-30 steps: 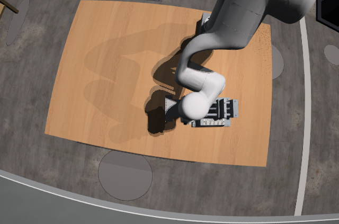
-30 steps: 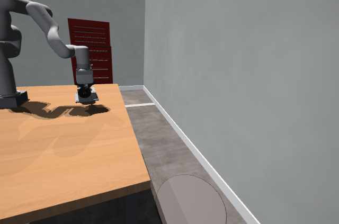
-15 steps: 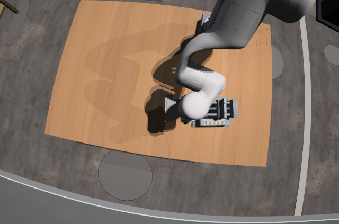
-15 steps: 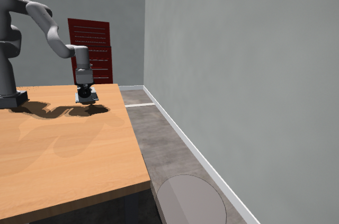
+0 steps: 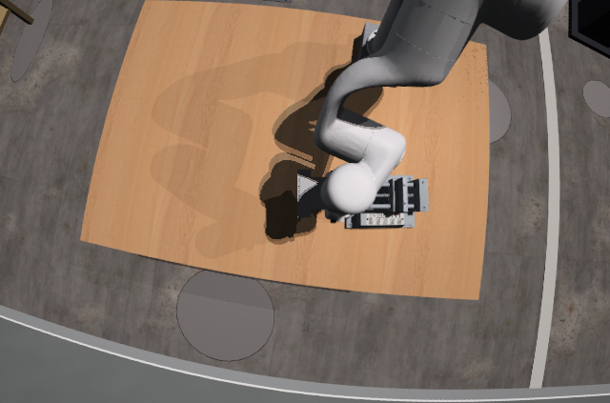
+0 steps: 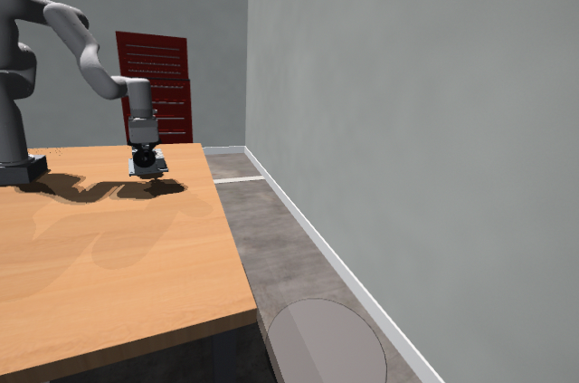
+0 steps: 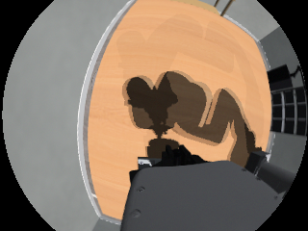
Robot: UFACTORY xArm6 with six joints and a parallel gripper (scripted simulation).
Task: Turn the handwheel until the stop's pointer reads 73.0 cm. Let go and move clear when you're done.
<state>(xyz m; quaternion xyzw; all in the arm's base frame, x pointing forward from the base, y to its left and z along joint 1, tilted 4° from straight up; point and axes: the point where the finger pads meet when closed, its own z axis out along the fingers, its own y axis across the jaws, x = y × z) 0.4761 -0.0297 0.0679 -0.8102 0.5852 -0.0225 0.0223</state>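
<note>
The black handwheel is 10 mm behind my hand, 20 mm to the left of it and 10 mm below it. Round my hand: stop 50 mm behind, 170 mm to the left, 10 mm below.
</note>
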